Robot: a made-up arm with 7 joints. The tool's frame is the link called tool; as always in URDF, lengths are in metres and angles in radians. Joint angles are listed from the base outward.
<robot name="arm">
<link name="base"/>
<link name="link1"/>
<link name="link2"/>
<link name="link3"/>
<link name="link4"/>
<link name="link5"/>
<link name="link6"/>
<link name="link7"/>
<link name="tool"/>
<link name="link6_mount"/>
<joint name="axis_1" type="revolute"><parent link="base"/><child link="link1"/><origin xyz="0 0.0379 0" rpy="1.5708 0 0"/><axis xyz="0 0 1"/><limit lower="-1.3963" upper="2"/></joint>
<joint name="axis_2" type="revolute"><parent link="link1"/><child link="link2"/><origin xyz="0 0 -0.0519" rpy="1.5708 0 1.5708"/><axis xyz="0 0 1"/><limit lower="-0.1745" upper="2"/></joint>
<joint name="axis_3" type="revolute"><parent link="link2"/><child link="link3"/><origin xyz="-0.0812 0 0" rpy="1.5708 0 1.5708"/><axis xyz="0 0 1"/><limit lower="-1.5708" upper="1.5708"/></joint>
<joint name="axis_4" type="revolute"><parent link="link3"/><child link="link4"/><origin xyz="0 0 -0.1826" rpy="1.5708 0 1.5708"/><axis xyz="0 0 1"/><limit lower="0" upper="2.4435"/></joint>
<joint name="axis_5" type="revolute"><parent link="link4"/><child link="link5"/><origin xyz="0 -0.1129 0" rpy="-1.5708 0 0"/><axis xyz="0 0 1"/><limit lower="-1.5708" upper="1.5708"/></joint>
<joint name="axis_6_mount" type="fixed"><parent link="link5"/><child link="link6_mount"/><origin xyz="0 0 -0.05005" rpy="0 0 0"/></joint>
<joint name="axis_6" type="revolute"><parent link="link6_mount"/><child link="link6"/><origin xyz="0 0 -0.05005" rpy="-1.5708 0 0"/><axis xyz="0 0 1"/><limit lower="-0.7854" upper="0.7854"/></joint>
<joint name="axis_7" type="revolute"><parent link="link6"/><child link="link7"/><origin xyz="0 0 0" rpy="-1.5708 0 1.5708"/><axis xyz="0 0 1"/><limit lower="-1.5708" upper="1.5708"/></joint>
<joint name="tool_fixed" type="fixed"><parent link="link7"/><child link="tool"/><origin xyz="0 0 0" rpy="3.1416 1.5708 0"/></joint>
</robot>
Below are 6 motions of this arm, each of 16 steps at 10 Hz.
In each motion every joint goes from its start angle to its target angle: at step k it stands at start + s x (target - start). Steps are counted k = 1, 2, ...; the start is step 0. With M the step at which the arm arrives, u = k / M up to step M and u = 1 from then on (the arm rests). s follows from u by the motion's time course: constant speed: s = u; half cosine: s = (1 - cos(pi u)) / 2; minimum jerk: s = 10 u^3 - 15 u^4 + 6 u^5.
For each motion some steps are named. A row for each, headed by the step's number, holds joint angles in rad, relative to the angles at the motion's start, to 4 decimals.
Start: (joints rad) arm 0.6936 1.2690 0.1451 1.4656 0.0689 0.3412 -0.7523
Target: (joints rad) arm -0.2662 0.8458 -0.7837 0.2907 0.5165 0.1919 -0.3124
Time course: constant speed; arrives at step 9
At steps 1, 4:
1: -0.1066 -0.0470 -0.1032 -0.1305 0.0497 -0.0166 0.0489
4: -0.4266 -0.1881 -0.4128 -0.5222 0.1989 -0.0664 0.1955

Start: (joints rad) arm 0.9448 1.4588 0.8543 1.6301 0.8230 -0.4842 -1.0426
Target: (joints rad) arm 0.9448 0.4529 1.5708 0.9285 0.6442 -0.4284 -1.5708
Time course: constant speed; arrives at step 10
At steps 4, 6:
4: 0.0000 -0.4024 0.2866 -0.2806 -0.0715 0.0223 -0.2113
6: 0.0000 -0.6035 0.4299 -0.4210 -0.1073 0.0335 -0.3169

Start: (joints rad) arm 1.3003 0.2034 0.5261 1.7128 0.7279 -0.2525 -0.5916
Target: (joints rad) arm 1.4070 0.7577 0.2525 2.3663 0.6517 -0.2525 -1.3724
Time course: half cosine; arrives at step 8
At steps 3, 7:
3: 0.0329 0.1711 -0.0844 0.2017 -0.0235 0.0000 -0.2410
7: 0.1026 0.5332 -0.2632 0.6286 -0.0733 0.0000 -0.7511

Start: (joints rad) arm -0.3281 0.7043 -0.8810 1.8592 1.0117 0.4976 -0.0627
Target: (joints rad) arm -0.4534 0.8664 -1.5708 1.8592 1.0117 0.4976 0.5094
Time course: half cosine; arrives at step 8
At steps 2, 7, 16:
2: -0.0183 0.0237 -0.1010 0.0000 0.0000 0.0000 0.0838
7: -0.1205 0.1559 -0.6635 0.0000 0.0000 0.0000 0.5503
16: -0.1253 0.1621 -0.6898 0.0000 0.0000 0.0000 0.5721

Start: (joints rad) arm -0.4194 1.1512 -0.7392 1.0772 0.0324 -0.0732 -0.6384
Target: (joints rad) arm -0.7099 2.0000 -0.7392 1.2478 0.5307 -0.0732 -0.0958
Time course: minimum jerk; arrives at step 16
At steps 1, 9, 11, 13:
1: -0.0006 0.0019 0.0000 0.0004 0.0011 0.0000 0.0012
9: -0.1789 0.5228 0.0000 0.1051 0.3069 0.0000 0.3342
11: -0.2382 0.6960 0.0000 0.1399 0.4086 0.0000 0.4449
13: -0.2763 0.8074 0.0000 0.1623 0.4740 0.0000 0.5161

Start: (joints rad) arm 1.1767 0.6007 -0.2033 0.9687 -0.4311 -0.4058 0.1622
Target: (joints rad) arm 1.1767 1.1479 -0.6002 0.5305 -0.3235 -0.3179 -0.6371
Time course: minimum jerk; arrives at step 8
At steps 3, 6, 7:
3: 0.0000 0.1506 -0.1092 -0.1206 0.0296 0.0242 -0.2200
6: 0.0000 0.4906 -0.3558 -0.3928 0.0965 0.0788 -0.7166
7: 0.0000 0.5384 -0.3905 -0.4312 0.1059 0.0865 -0.7865

